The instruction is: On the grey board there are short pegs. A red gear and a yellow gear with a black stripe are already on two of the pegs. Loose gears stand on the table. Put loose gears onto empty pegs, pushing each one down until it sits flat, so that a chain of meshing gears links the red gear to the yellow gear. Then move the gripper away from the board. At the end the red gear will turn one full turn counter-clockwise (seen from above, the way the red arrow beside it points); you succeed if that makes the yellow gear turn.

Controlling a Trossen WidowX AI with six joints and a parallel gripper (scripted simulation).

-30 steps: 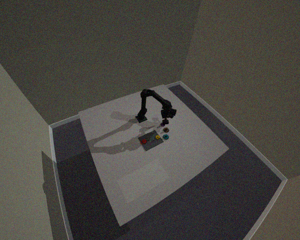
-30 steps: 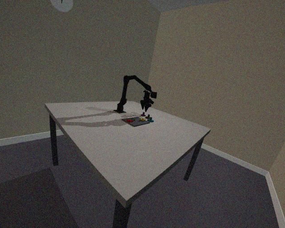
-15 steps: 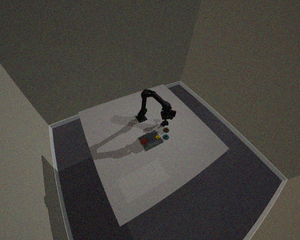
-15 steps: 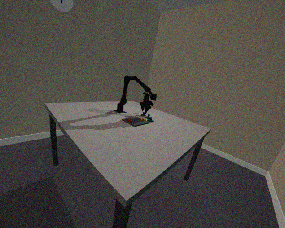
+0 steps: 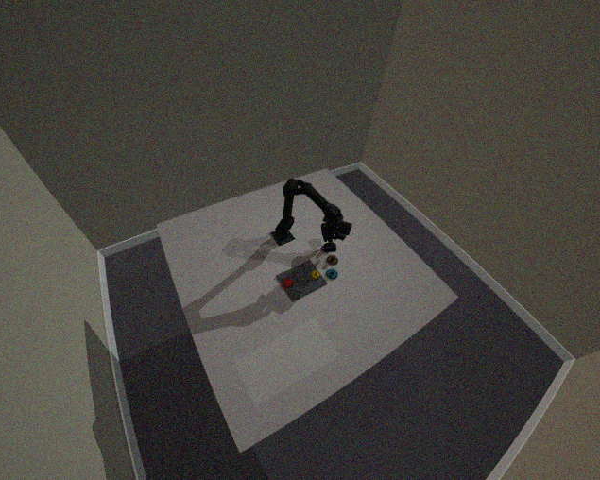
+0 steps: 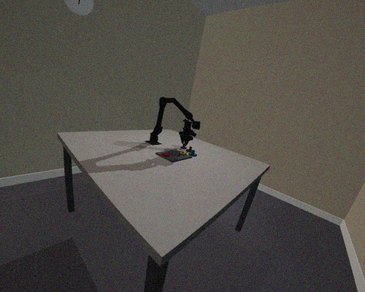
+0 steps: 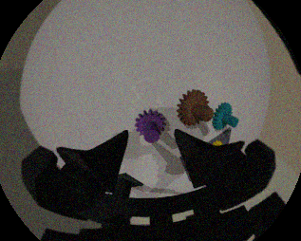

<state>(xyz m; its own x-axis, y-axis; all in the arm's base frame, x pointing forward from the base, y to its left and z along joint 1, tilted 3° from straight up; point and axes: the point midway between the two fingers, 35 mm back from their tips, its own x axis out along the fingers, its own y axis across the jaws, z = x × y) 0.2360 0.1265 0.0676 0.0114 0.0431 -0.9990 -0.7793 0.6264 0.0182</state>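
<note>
The purple gear lies 10 mm below my gripper tip. Also, from my gripper tip: brown gear 80 mm ahead, 20 mm to the right, 10 mm below; yellow gear 170 mm to the right, 90 mm ahead, 10 mm below; teal gear 140 mm ahead, 90 mm to the right, 10 mm below.
</note>
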